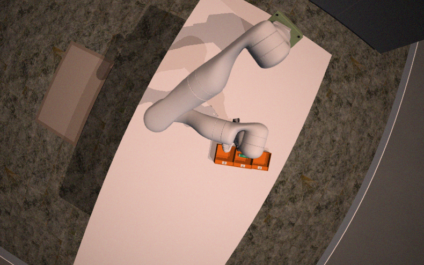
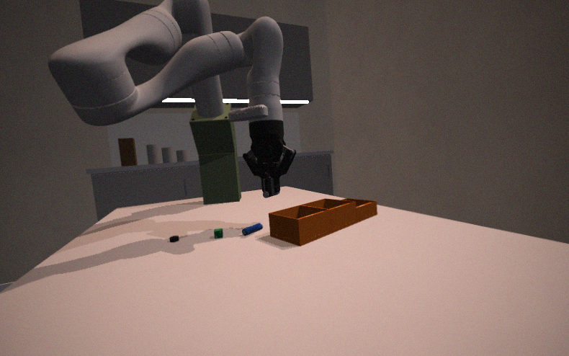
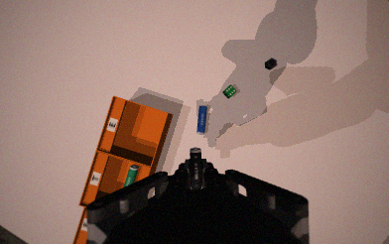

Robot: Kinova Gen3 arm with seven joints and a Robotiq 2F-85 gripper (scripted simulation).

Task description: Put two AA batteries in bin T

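My gripper is now 9 cm to the right of the orange three-compartment bin, 8 cm short of it and 7 cm above it. Also, from my hand: black AA battery 2 cm below; dark bolt 8 cm to the left, 8 cm below, 1 cm behind; blue AA battery 8 cm below, 6 cm to the right, 2 cm ahead.
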